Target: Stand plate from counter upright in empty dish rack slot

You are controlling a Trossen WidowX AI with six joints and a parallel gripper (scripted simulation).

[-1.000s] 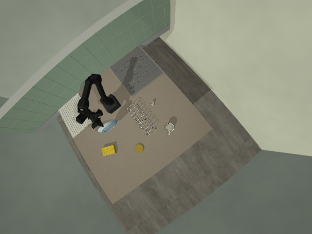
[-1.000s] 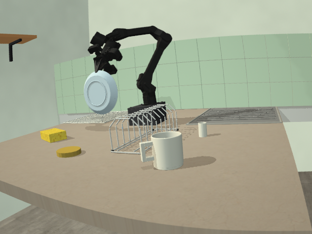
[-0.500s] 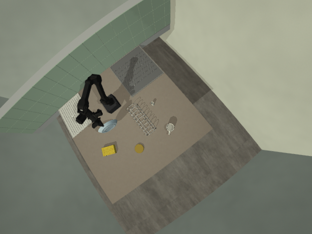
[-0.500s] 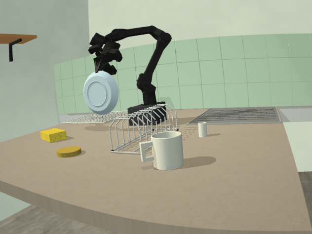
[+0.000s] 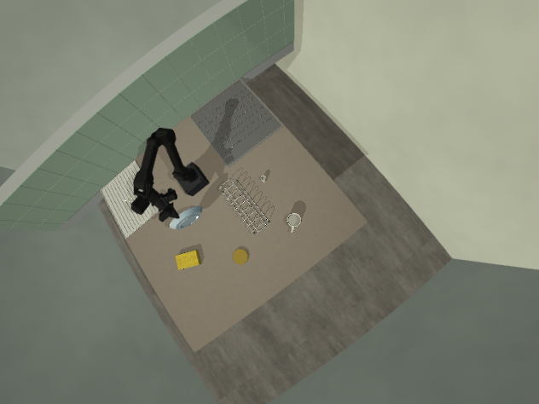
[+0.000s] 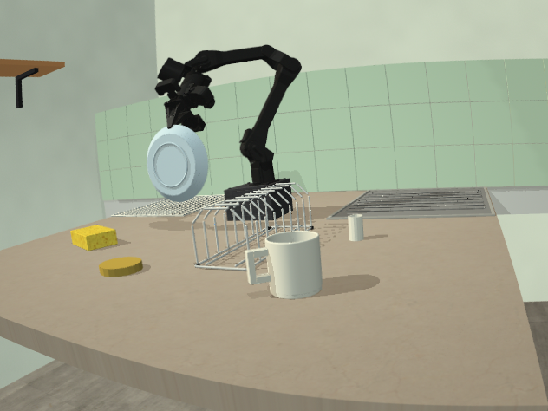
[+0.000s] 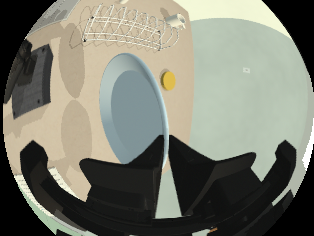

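The pale blue plate is 3 cm ahead of my hand, 1 cm to the left of it and 11 cm below it. Also, from my hand: white drying mat: 37 cm behind, 40 cm to the right, 29 cm below; then yellow disc: 33 cm ahead, 14 cm to the left, 28 cm below; then small white cup: 1 cm behind, 47 cm to the left, 28 cm below.
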